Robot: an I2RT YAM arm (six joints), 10 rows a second.
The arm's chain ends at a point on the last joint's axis. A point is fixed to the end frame.
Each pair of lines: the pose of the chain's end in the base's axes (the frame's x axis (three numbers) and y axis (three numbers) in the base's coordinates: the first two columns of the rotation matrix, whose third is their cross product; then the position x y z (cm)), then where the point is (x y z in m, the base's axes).
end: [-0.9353 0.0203 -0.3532 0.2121 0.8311 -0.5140 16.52 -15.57 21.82]
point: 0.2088 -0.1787 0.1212
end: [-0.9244 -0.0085 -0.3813 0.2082 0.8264 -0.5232 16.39 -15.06 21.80]
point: 0.2110 -0.1744 0.1228
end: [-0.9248 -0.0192 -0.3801 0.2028 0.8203 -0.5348 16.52 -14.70 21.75]
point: 0.2123 -0.1718 0.1225
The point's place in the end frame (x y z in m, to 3 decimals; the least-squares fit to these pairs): -0.007 0.040 0.101
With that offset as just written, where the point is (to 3 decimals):
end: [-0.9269 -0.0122 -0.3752 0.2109 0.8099 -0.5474 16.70 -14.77 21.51]
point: 0.213 -0.174 0.120
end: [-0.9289 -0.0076 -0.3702 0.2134 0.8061 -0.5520 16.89 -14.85 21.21]
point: 0.215 -0.176 0.117
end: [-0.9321 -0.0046 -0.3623 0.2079 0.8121 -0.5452 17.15 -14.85 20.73]
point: 0.216 -0.175 0.112
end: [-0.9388 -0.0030 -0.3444 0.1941 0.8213 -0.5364 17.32 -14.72 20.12]
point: 0.216 -0.172 0.104
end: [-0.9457 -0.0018 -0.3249 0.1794 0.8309 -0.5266 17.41 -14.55 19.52]
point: 0.215 -0.168 0.097
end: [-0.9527 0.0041 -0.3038 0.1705 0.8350 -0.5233 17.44 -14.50 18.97]
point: 0.213 -0.167 0.090
